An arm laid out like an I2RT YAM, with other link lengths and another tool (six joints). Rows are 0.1 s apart.
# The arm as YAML. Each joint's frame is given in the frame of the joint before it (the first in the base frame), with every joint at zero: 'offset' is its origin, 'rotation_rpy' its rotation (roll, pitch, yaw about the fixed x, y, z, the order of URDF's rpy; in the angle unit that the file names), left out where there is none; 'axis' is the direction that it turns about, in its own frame. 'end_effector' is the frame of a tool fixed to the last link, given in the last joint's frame.
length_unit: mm
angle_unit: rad
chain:
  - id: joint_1
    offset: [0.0, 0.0, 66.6]
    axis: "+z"
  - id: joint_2
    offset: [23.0, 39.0, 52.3]
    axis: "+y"
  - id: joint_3
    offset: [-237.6, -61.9, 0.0]
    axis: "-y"
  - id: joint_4
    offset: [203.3, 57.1, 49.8]
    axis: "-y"
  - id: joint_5
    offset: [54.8, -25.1, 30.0]
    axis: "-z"
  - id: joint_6
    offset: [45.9, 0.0, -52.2]
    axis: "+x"
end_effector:
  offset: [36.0, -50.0, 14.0]
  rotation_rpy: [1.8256, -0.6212, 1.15]
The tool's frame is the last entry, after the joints.
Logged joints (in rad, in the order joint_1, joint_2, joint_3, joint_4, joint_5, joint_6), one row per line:
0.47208, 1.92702, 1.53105, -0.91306, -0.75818, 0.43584
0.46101, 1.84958, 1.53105, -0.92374, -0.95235, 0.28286
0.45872, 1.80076, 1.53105, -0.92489, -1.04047, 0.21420
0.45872, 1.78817, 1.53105, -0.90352, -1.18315, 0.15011
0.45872, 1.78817, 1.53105, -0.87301, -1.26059, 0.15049
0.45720, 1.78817, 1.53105, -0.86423, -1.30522, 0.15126
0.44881, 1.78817, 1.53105, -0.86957, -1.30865, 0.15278
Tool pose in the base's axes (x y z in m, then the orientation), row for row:
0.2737, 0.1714, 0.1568, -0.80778, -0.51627, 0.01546, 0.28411
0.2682, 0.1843, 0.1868, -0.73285, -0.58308, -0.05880, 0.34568
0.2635, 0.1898, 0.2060, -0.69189, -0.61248, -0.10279, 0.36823
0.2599, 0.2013, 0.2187, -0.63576, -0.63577, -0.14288, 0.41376
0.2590, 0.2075, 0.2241, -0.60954, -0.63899, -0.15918, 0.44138
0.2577, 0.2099, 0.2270, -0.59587, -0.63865, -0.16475, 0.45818
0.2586, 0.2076, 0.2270, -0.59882, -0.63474, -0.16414, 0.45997
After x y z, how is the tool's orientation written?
As a quaternion, x y z w.
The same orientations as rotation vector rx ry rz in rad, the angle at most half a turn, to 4 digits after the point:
-2.1614, -1.3814, 0.0414
-1.9022, -1.5135, -0.1526
-1.7766, -1.5727, -0.2639
-1.5981, -1.5981, -0.3592
-1.5130, -1.5861, -0.3951
-1.4679, -1.5733, -0.4059
-1.4740, -1.5624, -0.4040

